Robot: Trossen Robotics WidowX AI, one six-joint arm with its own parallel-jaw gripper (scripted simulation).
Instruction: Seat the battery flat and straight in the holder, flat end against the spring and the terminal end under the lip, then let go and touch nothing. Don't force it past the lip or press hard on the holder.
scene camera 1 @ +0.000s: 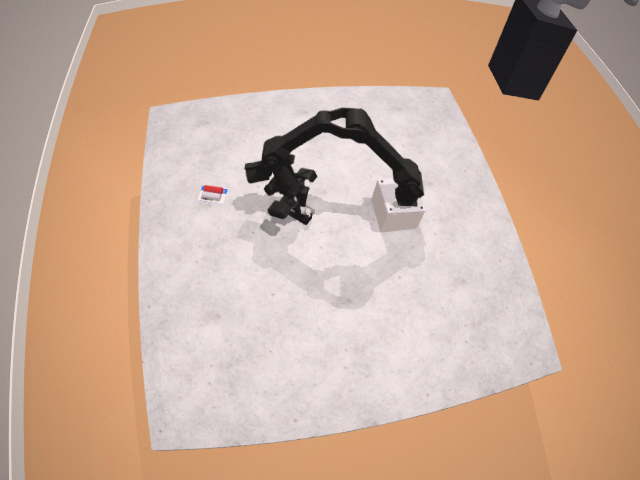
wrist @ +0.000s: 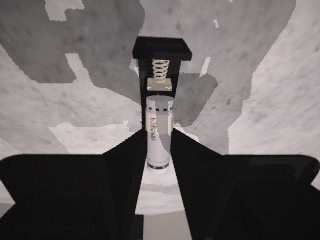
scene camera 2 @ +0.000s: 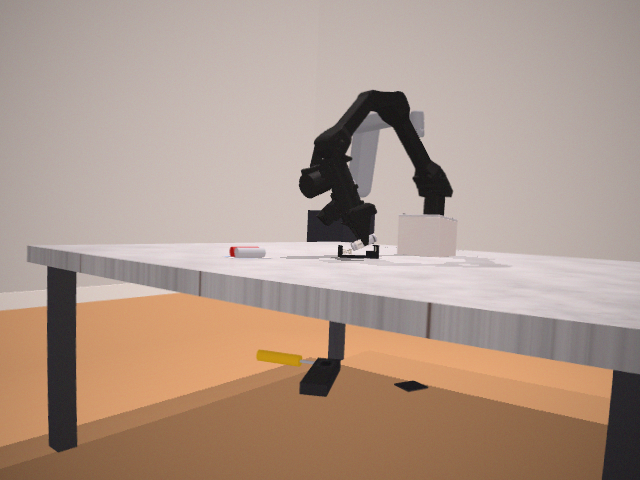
Labels:
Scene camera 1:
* my gripper: 301,211
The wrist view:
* my gripper: 158,132
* white battery: 159,114, held by my gripper
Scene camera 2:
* my gripper: 365,245

